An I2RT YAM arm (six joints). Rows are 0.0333 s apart.
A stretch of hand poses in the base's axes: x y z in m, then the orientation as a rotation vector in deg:
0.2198 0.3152 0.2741 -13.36 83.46 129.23
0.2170 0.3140 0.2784 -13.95 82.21 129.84
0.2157 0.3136 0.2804 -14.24 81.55 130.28
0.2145 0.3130 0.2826 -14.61 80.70 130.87
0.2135 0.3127 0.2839 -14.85 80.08 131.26
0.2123 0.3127 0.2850 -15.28 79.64 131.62
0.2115 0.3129 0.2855 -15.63 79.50 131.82
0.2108 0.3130 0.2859 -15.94 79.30 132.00
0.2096 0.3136 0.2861 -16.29 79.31 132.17
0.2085 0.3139 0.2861 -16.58 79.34 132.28
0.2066 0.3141 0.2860 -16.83 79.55 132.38
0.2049 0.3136 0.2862 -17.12 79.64 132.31
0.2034 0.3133 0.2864 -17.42 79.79 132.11
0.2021 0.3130 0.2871 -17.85 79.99 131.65
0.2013 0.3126 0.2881 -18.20 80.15 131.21
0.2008 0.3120 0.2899 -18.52 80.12 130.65
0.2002 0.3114 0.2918 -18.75 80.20 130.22
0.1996 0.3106 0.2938 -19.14 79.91 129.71
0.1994 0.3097 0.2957 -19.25 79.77 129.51
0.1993 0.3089 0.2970 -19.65 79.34 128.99
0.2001 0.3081 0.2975 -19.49 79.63 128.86
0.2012 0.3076 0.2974 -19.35 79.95 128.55
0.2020 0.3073 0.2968 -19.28 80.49 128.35
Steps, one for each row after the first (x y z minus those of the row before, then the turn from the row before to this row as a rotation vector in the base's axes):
-0.0028 -0.0012 0.0043 0.88 -0.56 0.32
-0.0013 -0.0004 0.0020 0.51 -0.23 0.26
-0.0012 -0.0006 0.0022 0.66 -0.28 0.35
-0.0010 -0.0003 0.0013 0.47 -0.20 0.21
-0.0012 0.0000 0.0011 0.32 -0.25 0.33
-0.0008 0.0002 0.0005 0.09 -0.16 0.26
-0.0007 0.0001 0.0004 0.13 -0.17 0.21
-0.0012 0.0006 0.0002 -0.02 -0.12 0.29
-0.0011 0.0003 0.0000 -0.04 -0.10 0.22
-0.0019 0.0002 -0.0001 -0.15 -0.02 0.25
-0.0017 -0.0005 0.0002 -0.13 -0.16 0.10
-0.0015 -0.0003 0.0002 -0.20 -0.20 0.02
-0.0013 -0.0003 0.0007 -0.33 -0.37 -0.10
-0.0008 -0.0004 0.0010 -0.29 -0.33 -0.13
-0.0005 -0.0006 0.0018 -0.19 -0.44 -0.29
-0.0006 -0.0006 0.0019 -0.21 -0.29 -0.20
-0.0006 -0.0008 0.0020 -0.02 -0.56 -0.29
-0.0002 -0.0009 0.0019 0.02 -0.21 -0.14
-0.0001 -0.0008 0.0013 0.06 -0.62 -0.33
0.0008 -0.0008 0.0005 -0.20 0.14 -0.09
0.0011 -0.0005 -0.0001 -0.27 0.06 -0.21
0.0008 -0.0003 -0.0006 -0.40 0.16 -0.03

